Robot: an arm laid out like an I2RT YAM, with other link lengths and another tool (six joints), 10 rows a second.
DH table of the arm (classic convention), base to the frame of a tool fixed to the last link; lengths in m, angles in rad. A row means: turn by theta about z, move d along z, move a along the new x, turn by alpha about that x. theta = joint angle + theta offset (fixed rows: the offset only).
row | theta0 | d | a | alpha
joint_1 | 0 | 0.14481 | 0.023 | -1.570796
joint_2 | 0 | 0 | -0.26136 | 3.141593
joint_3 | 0.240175 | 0 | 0.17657 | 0
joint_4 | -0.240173 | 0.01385 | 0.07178 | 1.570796
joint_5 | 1.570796 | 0.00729 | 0 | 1.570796
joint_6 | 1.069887 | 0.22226 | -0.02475 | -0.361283
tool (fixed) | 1.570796 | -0.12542 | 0 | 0
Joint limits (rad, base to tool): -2.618..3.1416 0..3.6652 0..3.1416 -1.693..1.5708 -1.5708..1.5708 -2.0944..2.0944
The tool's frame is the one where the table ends.
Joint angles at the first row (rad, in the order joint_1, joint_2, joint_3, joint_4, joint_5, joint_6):
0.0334, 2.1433, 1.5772, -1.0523, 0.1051, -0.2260
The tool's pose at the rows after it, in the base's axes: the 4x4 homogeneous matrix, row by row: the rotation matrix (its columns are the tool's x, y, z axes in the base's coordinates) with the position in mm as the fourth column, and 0 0 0 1 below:
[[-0.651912 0.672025 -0.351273 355.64], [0.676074 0.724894 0.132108 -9.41], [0.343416 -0.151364 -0.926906 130.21], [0 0 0 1]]
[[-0.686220 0.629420 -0.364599 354.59], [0.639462 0.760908 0.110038 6.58], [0.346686 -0.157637 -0.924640 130.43], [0 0 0 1]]
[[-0.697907 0.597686 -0.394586 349.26], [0.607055 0.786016 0.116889 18.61], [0.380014 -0.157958 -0.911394 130.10], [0 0 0 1]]
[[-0.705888 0.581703 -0.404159 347.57], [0.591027 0.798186 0.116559 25.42], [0.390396 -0.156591 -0.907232 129.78], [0 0 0 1]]
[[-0.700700 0.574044 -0.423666 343.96], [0.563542 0.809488 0.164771 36.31], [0.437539 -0.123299 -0.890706 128.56], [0 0 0 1]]
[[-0.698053 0.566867 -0.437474 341.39], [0.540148 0.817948 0.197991 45.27], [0.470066 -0.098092 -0.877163 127.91], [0 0 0 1]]
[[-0.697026 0.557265 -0.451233 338.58], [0.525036 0.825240 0.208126 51.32], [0.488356 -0.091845 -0.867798 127.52], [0 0 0 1]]
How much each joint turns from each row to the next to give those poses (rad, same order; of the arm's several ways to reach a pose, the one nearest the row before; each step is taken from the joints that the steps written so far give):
0.0572, 0.0000, 0.0001, -0.0614, 0.0011, -0.0004
0.0446, -0.0011, -0.0001, -0.0073, 0.0027, -0.0111
0.0275, -0.0027, 0.0000, -0.0263, -0.0248, -0.0110
0.0172, 0.0000, 0.0000, -0.0065, -0.0088, -0.0027
0.0148, -0.0004, 0.0000, -0.0103, -0.0598, 0.0000
0.0138, 0.0000, 0.0004, -0.0061, -0.0435, 0.0000
0.0129, 0.0000, -0.0004, -0.0091, -0.0195, -0.0004

